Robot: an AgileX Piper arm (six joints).
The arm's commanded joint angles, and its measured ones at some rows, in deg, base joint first. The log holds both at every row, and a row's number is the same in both.
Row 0, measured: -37.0, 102.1, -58.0, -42.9, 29.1, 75.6
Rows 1 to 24, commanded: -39.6, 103.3, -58.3, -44.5, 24.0, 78.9; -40.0, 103.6, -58.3, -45.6, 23.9, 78.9; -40.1, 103.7, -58.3, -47.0, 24.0, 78.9; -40.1, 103.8, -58.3, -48.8, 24.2, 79.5; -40.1, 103.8, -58.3, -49.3, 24.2, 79.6; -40.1, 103.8, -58.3, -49.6, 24.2, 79.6; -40.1, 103.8, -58.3, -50.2, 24.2, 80.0; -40.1, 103.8, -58.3, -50.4, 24.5, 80.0; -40.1, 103.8, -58.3, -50.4, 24.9, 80.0; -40.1, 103.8, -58.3, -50.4, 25.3, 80.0; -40.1, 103.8, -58.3, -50.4, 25.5, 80.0; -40.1, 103.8, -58.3, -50.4, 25.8, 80.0; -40.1, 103.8, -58.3, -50.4, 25.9, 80.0; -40.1, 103.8, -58.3, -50.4, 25.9, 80.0; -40.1, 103.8, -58.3, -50.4, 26.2, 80.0; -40.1, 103.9, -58.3, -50.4, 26.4, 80.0; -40.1, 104.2, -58.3, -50.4, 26.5, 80.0; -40.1, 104.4, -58.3, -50.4, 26.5, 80.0; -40.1, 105.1, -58.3, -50.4, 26.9, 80.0; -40.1, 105.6, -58.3, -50.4, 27.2, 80.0; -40.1, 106.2, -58.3, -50.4, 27.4, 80.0; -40.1, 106.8, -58.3, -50.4, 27.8, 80.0; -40.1, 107.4, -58.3, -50.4, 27.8, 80.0; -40.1, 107.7, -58.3, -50.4, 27.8, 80.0
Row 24, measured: -39.8, 106.0, -58.2, -49.7, 26.7, 79.7
